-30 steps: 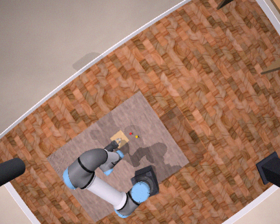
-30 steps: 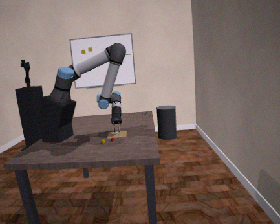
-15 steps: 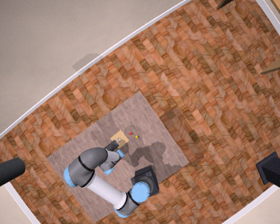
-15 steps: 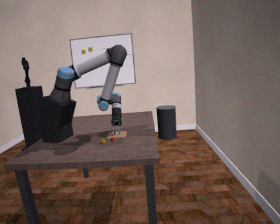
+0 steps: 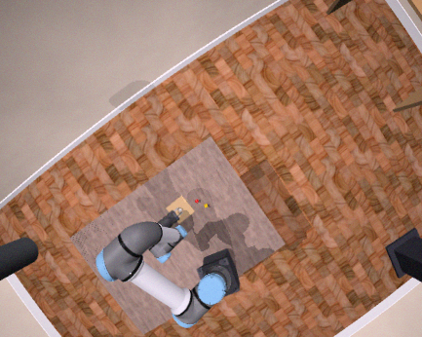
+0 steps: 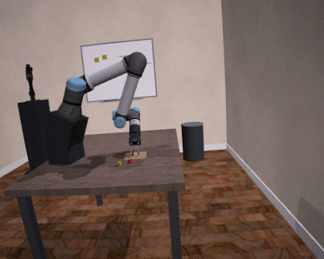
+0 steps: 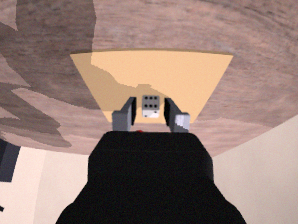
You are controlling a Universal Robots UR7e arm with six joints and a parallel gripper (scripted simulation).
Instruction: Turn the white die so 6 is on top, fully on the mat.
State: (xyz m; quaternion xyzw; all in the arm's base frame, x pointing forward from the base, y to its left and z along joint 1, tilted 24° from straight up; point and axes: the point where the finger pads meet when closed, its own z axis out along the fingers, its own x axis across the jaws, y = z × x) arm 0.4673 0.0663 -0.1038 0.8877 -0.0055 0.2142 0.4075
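The white die lies 10 mm to the right of my hand and 10 mm below it. Also, from my hand: yellow die 60 mm behind, 180 mm to the right, 20 mm below; red die 140 mm to the right, 20 mm below; tan mat 10 mm to the right, 20 mm below.
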